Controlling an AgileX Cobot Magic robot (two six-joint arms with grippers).
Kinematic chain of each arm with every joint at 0, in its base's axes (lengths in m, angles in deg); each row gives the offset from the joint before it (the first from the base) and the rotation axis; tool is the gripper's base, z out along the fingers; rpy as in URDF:
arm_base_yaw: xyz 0 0 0.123 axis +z
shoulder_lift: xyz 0 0 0 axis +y
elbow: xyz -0.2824 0 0.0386 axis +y
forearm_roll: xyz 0.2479 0 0.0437 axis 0.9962 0 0.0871
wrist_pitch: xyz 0 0 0 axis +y
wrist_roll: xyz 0.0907 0 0.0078 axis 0.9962 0 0.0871
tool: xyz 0 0 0 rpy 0 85 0
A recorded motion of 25 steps. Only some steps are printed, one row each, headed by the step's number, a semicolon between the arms.
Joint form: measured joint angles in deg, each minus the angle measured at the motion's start. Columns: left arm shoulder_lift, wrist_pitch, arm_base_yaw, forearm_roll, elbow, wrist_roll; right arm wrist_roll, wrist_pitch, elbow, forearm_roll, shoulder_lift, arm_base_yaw.
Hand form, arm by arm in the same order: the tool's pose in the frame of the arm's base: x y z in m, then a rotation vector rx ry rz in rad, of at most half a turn. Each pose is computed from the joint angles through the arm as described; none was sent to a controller.
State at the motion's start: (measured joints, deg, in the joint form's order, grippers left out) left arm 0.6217 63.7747 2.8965 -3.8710 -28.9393 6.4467; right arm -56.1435 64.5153 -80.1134 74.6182 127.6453 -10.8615
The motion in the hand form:
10: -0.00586 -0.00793 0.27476 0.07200 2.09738 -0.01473; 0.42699 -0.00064 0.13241 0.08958 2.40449 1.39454
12: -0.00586 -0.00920 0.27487 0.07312 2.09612 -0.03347; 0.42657 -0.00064 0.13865 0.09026 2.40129 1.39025
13: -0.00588 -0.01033 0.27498 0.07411 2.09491 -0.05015; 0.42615 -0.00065 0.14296 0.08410 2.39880 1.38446
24: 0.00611 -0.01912 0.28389 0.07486 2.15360 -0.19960; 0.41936 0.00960 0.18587 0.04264 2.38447 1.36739
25: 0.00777 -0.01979 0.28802 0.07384 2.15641 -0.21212; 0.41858 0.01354 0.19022 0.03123 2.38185 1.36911
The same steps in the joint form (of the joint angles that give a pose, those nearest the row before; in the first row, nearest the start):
10: 0.00 0.00 0.00 -1.48 0.00 0.00; 2.36 0.07 -0.48 1.37 -0.27 0.00
12: 0.00 0.00 0.00 -2.38 0.00 0.00; 3.11 0.07 -0.48 1.13 -1.15 0.00
13: 0.00 0.00 0.00 -3.17 0.00 0.00; 3.38 0.07 -0.48 0.90 -1.78 0.00
24: 5.59 0.13 0.00 -9.85 -1.55 0.00; 8.03 0.61 -0.48 -1.01 -7.93 1.28
25: 6.66 0.13 0.00 -10.39 -2.38 -0.04; 8.37 0.61 -0.48 -1.01 -8.53 1.80

